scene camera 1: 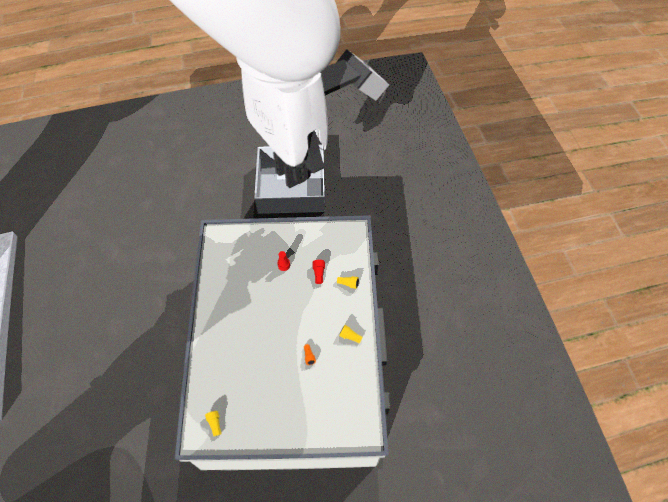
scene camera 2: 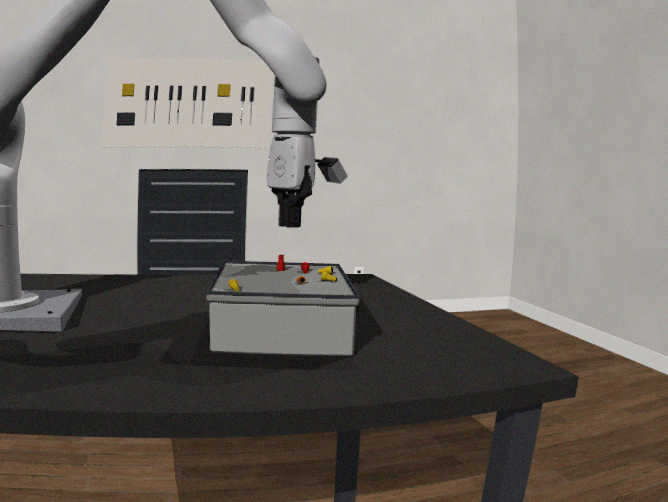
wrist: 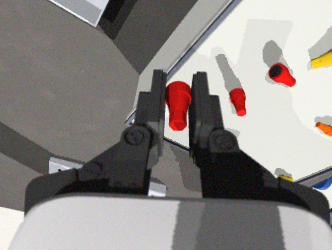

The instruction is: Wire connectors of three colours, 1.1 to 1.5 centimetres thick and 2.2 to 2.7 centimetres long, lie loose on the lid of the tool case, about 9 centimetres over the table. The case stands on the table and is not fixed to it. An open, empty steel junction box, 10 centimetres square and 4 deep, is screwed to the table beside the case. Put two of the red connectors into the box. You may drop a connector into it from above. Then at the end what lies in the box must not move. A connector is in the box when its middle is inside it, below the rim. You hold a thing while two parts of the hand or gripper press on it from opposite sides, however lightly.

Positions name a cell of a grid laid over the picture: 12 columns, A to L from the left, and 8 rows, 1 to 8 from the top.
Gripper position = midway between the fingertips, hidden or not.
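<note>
My gripper appears at (scene camera 1: F3), at (scene camera 2: F4) and at (wrist: G3). A tool case is visible at (scene camera 1: E6), with the case also at (scene camera 2: F6) and at (wrist: K5). A red connector is found at (wrist: G3).
</note>
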